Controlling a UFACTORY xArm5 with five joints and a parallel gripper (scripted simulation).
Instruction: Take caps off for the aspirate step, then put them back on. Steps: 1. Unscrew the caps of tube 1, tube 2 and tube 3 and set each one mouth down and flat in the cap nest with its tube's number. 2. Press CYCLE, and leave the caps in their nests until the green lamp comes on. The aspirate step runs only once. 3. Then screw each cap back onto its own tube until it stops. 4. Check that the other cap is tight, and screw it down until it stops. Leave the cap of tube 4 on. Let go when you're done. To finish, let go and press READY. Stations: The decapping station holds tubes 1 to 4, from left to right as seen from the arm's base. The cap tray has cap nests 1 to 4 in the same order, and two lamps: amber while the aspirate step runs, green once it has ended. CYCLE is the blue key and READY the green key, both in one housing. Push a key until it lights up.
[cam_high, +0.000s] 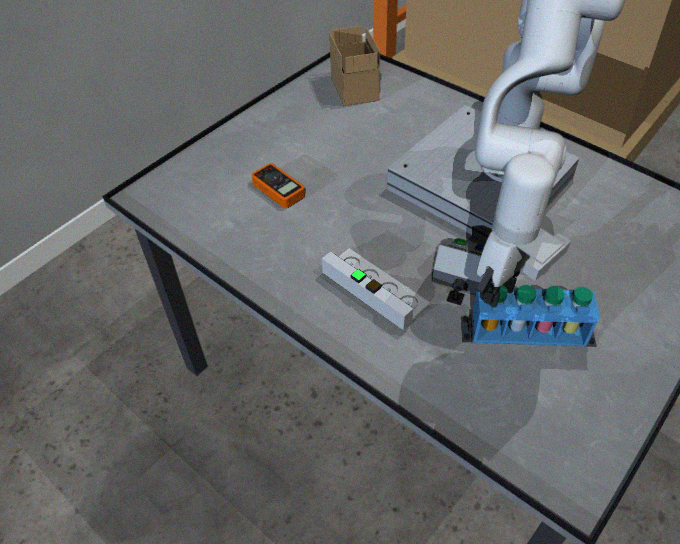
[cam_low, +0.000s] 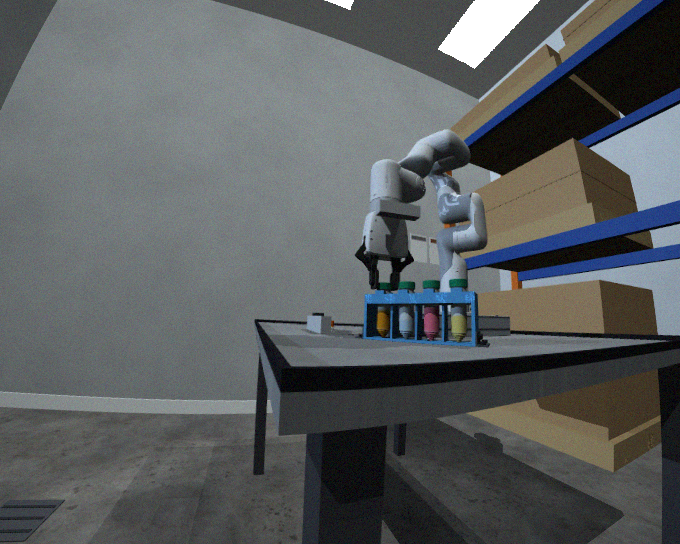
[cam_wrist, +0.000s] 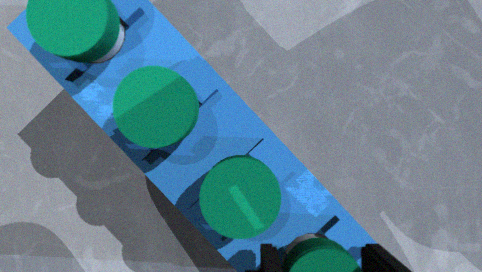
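Right now the threaded neck is 4 cm to the left of my hand, 3 cm behind it and 1 cm below it. Round my hand: green key: 14 cm to the right, 11 cm behind, 6 cm below; then blue key: 12 cm behind, 10 cm to the right, 6 cm below; then key housing: 12 cm to the right, 10 cm behind, 7 cm below.
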